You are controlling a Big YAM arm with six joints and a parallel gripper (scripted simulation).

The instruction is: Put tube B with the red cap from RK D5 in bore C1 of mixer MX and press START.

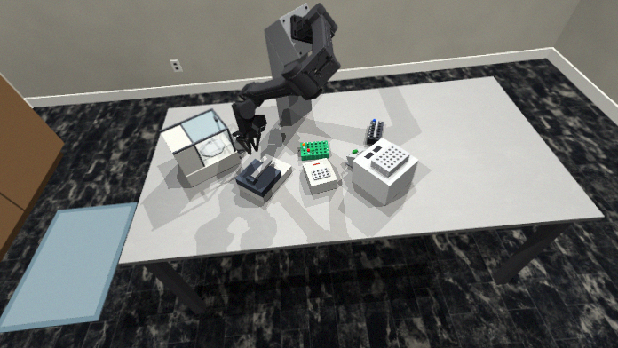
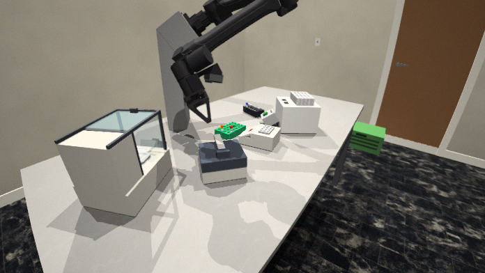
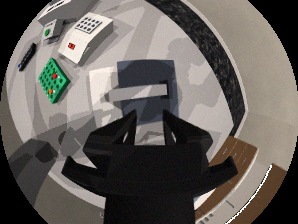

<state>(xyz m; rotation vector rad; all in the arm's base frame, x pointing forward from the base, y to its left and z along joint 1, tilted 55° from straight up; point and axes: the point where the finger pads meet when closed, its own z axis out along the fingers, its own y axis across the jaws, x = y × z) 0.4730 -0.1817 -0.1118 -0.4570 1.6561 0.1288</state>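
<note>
Right now my hand is 12 cm past the pale-capped tube, 23 cm to the right of it and 15 cm above it. Round my hand: green tube rack RK 15 cm behind, 24 cm to the left, 16 cm below; then dry block DB 1 cm ahead, 26 cm to the left, 14 cm below; then spectrophotometer SP 2 cm ahead, 3 cm to the left, 11 cm below.
</note>
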